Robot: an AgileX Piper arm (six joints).
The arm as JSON. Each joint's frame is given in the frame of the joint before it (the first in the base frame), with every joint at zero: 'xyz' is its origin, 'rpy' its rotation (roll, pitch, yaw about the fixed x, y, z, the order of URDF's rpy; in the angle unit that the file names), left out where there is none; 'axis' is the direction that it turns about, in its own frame. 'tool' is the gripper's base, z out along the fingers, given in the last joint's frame.
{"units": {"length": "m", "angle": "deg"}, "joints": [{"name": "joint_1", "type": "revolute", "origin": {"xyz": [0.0, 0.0, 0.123]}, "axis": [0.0, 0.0, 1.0]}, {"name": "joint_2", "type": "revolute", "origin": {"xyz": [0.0, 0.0, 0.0]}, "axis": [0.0, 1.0, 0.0]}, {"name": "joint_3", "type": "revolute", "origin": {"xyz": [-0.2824, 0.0, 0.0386]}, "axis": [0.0, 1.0, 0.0]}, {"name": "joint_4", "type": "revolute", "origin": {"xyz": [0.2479, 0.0, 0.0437]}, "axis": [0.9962, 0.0, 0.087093]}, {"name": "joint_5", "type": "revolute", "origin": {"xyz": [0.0, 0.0, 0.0]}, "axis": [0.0, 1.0, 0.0]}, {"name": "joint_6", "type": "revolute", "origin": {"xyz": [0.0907, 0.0, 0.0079]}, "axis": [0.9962, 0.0, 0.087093]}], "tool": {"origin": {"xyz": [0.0, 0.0, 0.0], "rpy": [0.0, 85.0, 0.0]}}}
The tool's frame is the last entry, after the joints.
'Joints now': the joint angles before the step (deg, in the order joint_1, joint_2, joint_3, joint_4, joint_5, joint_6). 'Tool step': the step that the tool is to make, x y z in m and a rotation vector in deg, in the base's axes. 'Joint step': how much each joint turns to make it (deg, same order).
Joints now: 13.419 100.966 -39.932 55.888 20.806 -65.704
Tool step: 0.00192 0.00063 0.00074 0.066 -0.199 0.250
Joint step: 0.000 0.162 -0.477 -0.198 0.188 0.001
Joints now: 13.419 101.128 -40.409 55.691 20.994 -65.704
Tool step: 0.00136 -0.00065 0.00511 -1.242 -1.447 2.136
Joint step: -0.001 -0.848 -0.514 -3.208 0.109 0.613
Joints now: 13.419 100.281 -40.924 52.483 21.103 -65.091
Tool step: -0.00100 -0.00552 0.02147 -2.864 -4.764 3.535
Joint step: -0.433 -4.562 -0.276 -8.196 0.112 2.877
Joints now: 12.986 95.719 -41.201 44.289 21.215 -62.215
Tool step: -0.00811 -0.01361 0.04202 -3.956 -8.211 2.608
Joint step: -1.399 -9.398 -0.008 -12.425 1.055 6.054
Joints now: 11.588 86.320 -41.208 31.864 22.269 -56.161
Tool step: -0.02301 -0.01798 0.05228 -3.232 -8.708 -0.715
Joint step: -1.812 -12.766 0.000 -12.764 3.589 8.943
